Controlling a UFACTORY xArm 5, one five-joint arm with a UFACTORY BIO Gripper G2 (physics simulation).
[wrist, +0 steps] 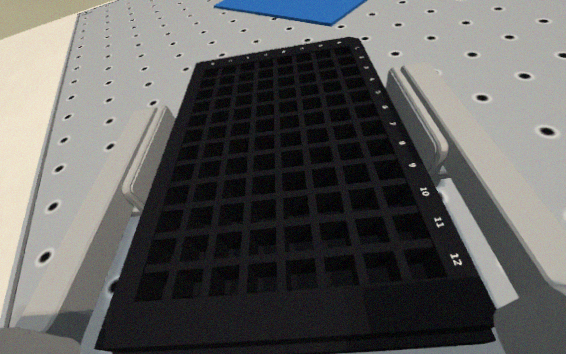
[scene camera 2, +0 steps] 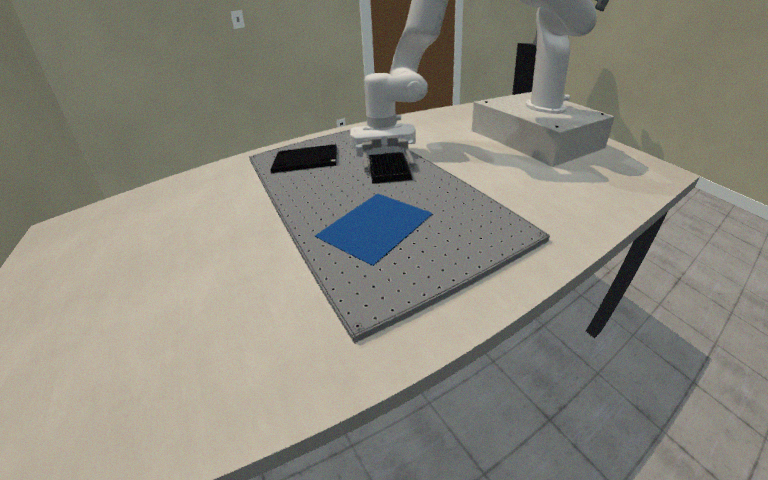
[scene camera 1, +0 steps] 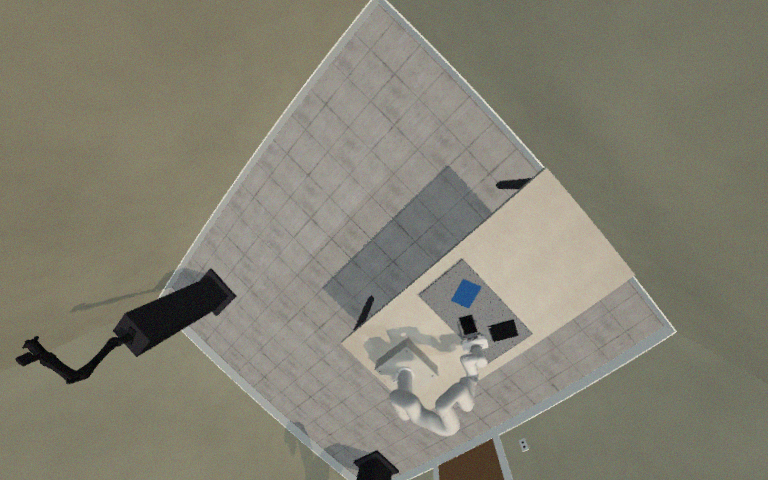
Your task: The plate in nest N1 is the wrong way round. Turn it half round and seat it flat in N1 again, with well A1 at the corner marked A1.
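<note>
The black well plate (scene camera 1: 468,324) (scene camera 2: 389,167) (wrist: 287,165) is upright between the fingers of my gripper (scene camera 1: 468,328) (scene camera 2: 391,165) (wrist: 281,125), which is shut on its long sides. In the wrist view column 12 is at the near end and the low numbers are at the far end; the row letters are too small to read. The plate is low over the grey pegboard; whether it touches is unclear. Black nest N1 (scene camera 1: 503,330) (scene camera 2: 304,158) lies beside the plate, apart from it, with a small light mark at one corner. Its corner label is not readable.
A blue flat sheet (scene camera 1: 466,293) (scene camera 2: 373,228) (wrist: 300,9) lies on the grey pegboard (scene camera 1: 441,294) (scene camera 2: 453,226) (wrist: 490,75). The arm's box-shaped base (scene camera 1: 407,359) (scene camera 2: 515,131) stands on the table (scene camera 1: 555,243) (scene camera 2: 169,294) beside the board.
</note>
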